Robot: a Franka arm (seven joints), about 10 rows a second.
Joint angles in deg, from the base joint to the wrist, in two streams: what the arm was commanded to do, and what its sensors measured. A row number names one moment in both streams.
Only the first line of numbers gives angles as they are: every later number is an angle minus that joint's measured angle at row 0.
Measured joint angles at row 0:
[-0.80 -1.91 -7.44 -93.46 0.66 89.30 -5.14]
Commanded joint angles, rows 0 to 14:
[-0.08 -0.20 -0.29 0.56 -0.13 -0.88 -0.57]
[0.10 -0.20 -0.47 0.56 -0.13 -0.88 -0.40]
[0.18 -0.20 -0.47 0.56 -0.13 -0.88 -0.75]
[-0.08 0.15 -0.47 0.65 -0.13 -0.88 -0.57]
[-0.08 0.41 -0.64 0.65 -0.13 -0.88 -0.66]
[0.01 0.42 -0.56 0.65 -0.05 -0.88 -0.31]
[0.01 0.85 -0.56 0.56 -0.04 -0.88 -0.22]
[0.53 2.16 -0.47 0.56 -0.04 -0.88 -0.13]
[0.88 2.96 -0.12 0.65 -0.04 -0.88 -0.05]
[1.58 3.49 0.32 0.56 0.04 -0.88 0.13]
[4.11 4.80 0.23 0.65 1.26 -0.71 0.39]
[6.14 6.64 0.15 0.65 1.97 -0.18 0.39]
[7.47 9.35 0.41 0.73 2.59 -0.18 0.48]
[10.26 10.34 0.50 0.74 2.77 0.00 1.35]
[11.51 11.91 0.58 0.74 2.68 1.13 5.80]
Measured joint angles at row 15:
[9.57 9.83 0.93 -0.19 1.51 0.45 1.75]
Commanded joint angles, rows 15 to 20:
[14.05 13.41 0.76 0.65 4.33 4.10 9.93]
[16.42 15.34 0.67 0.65 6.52 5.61 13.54]
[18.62 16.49 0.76 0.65 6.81 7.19 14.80]
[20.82 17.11 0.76 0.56 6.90 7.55 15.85]
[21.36 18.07 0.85 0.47 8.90 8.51 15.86]
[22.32 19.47 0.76 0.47 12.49 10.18 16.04]
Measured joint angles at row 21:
[21.51 17.95 1.49 -0.22 8.35 8.77 15.12]
